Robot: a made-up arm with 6 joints.
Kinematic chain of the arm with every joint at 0, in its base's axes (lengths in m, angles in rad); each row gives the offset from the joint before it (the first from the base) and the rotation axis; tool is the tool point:
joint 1: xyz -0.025 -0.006 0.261 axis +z
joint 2: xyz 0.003 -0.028 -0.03 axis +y
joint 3: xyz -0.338 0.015 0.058 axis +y
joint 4: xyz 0.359 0.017 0.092 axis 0.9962 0 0.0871
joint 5: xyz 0.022 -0.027 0 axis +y
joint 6: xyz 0.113 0.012 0.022 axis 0.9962 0 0.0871
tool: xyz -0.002 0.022 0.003
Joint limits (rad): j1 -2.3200..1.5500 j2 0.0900..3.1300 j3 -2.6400..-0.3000 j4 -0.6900..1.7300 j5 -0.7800..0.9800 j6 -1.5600..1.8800
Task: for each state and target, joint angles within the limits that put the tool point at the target. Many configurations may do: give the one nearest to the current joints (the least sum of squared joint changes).
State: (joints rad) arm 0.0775 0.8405 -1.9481 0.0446 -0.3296 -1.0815
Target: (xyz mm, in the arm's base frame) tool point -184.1 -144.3 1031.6
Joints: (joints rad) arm 0.7003 0.8907 -2.2794 0.1329 -0.3797 -1.1303
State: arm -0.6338 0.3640 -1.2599 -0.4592 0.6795 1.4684
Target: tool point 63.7 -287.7 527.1
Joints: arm -1.1285 0.7837 -0.7049 -0.4924 0.8432 1.4918
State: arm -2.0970 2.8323 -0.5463 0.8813 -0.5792 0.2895
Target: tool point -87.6 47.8 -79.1
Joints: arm -2.1340 3.0028 -0.3000 1.4051 -0.6931 0.3565
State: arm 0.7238 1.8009 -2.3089 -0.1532 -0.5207 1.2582
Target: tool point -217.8 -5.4 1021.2
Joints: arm 0.1868 1.2169 -2.6400 -0.4254 -0.7760 1.2133
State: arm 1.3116 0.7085 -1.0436 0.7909 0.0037 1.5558
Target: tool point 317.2 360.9 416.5
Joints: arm 0.8846 1.4525 -0.9094 0.8004 -0.0071 1.5684
